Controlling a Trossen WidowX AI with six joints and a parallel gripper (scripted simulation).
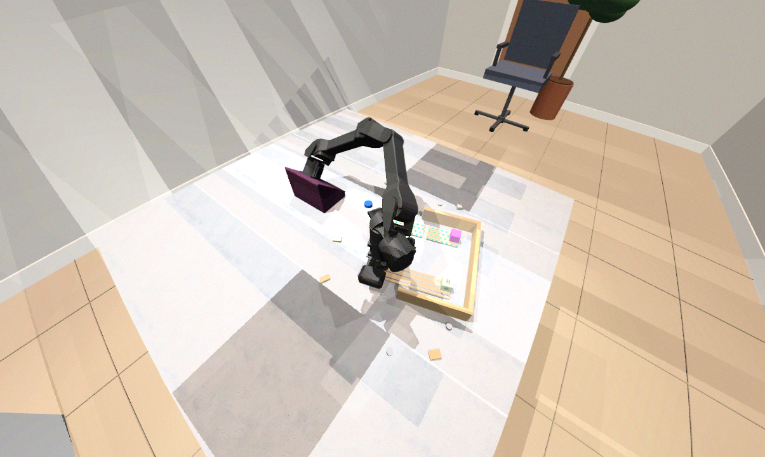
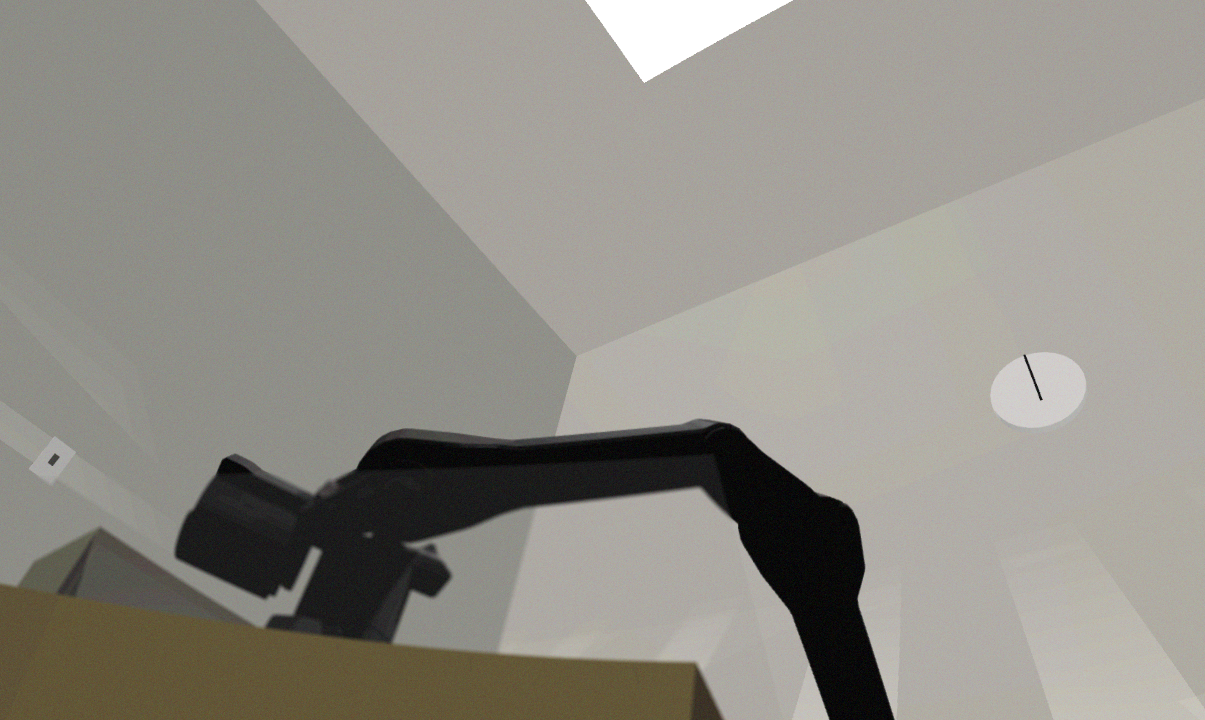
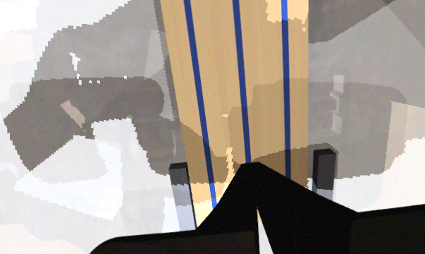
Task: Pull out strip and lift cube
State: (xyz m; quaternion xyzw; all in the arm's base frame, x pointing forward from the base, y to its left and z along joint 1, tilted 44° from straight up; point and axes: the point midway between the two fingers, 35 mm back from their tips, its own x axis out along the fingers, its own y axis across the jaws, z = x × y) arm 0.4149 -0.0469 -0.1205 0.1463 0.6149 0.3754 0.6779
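Now: the strip 8 cm ahead of my gripper tip and 3 cm to the left of it. Round my gripper tip: tan scrap: 24 cm ahead, 10 cm to the right.
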